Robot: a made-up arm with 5 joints. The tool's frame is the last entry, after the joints.
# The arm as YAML. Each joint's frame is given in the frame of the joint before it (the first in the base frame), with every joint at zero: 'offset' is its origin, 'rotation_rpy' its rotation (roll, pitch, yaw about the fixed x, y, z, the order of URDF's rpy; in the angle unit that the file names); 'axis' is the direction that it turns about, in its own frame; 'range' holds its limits. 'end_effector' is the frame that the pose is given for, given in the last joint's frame.
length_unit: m
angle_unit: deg
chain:
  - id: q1
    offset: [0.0, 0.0, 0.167]
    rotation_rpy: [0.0, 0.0, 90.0]
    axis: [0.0, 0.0, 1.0]
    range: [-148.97, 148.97]
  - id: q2
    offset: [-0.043, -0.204, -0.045]
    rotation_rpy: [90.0, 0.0, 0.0]
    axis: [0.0, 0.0, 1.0]
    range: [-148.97, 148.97]
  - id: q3
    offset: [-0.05, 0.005, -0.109]
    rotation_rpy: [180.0, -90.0, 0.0]
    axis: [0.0, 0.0, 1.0]
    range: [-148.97, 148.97]
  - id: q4
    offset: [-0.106, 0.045, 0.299]
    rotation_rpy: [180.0, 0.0, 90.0]
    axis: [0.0, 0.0, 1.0]
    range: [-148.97, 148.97]
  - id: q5
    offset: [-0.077, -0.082, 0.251]
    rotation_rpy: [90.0, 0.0, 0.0]
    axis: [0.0, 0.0, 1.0]
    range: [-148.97, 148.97]
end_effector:
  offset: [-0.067, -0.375, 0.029]
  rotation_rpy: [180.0, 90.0, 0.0]
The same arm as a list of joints. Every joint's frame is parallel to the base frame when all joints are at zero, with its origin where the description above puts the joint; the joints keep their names.
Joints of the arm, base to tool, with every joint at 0 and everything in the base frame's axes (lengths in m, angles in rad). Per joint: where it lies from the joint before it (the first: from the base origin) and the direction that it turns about. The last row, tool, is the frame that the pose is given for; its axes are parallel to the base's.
q1: offset 0 0 0.167 axis 0 0 1
q2: offset 0.204 -0.043 -0.045 axis 1 0 0
q3: offset -0.109 -0.05 0.005 axis 0 1 0
q4: offset -0.106 0.299 -0.045 axis 0 -1 0
q5: offset -0.082 -0.251 0.077 axis -1 0 0
tool: offset -0.029 0.375 0.067
Joint limits (rad, base to tool): -2.6..2.6 -2.6..2.6 -2.6..2.6 -2.6..2.6 -2.6..2.6

